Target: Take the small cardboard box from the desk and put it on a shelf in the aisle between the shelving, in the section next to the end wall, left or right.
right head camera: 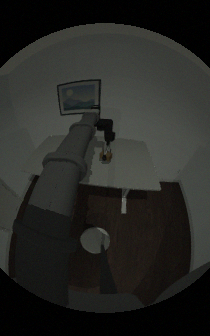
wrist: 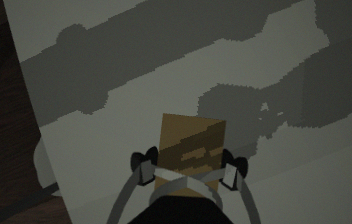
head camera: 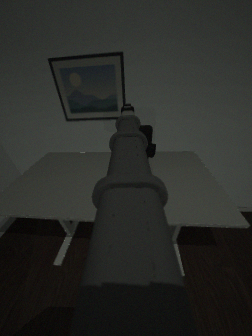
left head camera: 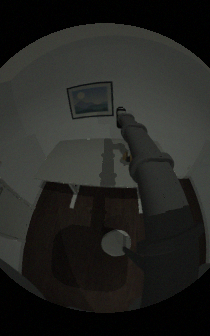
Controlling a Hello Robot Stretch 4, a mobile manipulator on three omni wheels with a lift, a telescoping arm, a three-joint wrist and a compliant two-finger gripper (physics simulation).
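Seen in the pictures: gripper, fingertip midpoint: (right head camera: 105, 157) (wrist: 188, 160) (left head camera: 128, 158); robot's base, origin of the base link: (right head camera: 95, 239) (left head camera: 115, 241).
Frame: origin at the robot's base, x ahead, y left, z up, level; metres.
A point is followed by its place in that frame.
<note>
The small cardboard box (left head camera: 125, 157) {x 0.675, y -0.056, z 1.030 m} (right head camera: 109, 156) {x 0.660, y -0.116, z 1.040 m} (wrist: 190, 131) {x 0.707, y -0.055, z 1.050 m} is brown and sits between the two fingertips in the wrist view. My gripper (right head camera: 105, 154) {x 0.689, y -0.088, z 1.006 m} (wrist: 188, 160) {x 0.689, y -0.088, z 1.006 m} points down and is shut on it, with a dark pad against each side of the box. The box is held a little above the white desk (head camera: 60, 185) {x 0.760, y 0.505, z 0.923 m} (left head camera: 75, 162) {x 0.746, y 0.429, z 0.923 m} (right head camera: 135, 165) {x 0.689, y -0.380, z 0.923 m} (wrist: 125, 117) {x 0.617, y -0.003, z 0.923 m}. In the head camera view the arm hides the box and the fingertips. The shelving and the aisle do not show in these views.
My telescoping arm (head camera: 131, 220) {x 0.156, y -0.003, z 1.431 m} (left head camera: 152, 175) {x 0.166, y 0.018, z 1.430 m} (right head camera: 60, 185) {x 0.151, y -0.022, z 1.429 m} reaches out over the desk. A framed picture (head camera: 92, 92) {x 1.252, y 0.274, z 1.458 m} (left head camera: 91, 100) {x 1.252, y 0.264, z 1.456 m} (right head camera: 80, 97) {x 1.251, y 0.247, z 1.459 m} hangs on the wall behind. A pale round disc (left head camera: 114, 243) {x -0.011, y 0.021, z 0.187 m} (right head camera: 94, 241) {x -0.023, y 0.000, z 0.187 m} shows low down over the dark wooden floor.
</note>
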